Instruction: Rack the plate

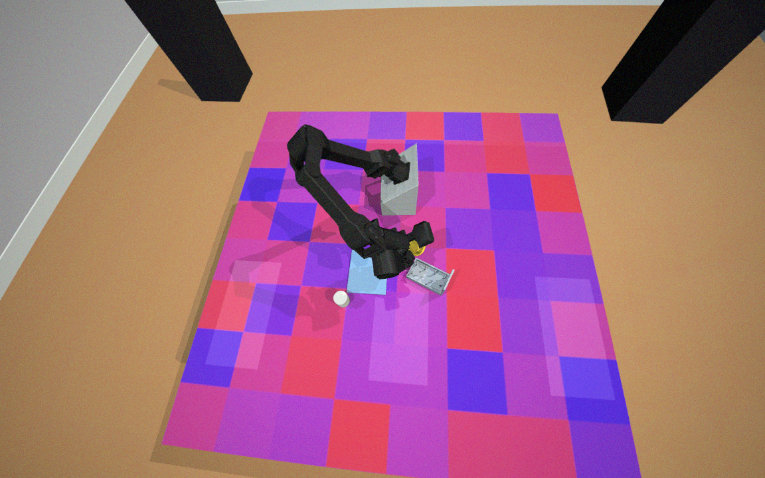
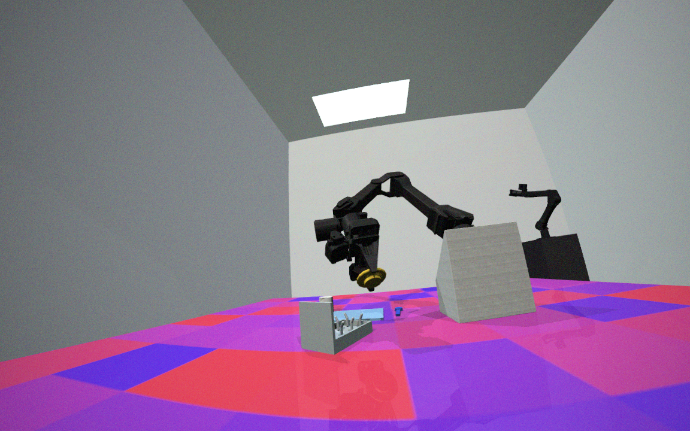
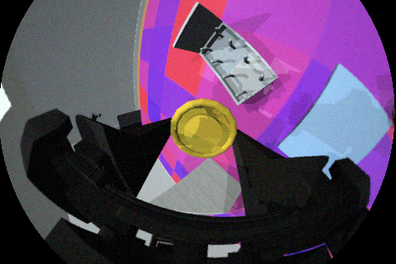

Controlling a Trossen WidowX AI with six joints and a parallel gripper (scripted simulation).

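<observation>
Now: the grey dish rack 80 mm below my gripper tip, 70 mm ahead of it and 40 mm to the left of it. From my gripper tip the other things lie so: light blue mat (160 mm to the right, 100 mm below, 70 mm ahead); then yellow plate (10 mm above); then blue spoon (180 mm to the right, 100 mm below, 40 mm behind).
</observation>
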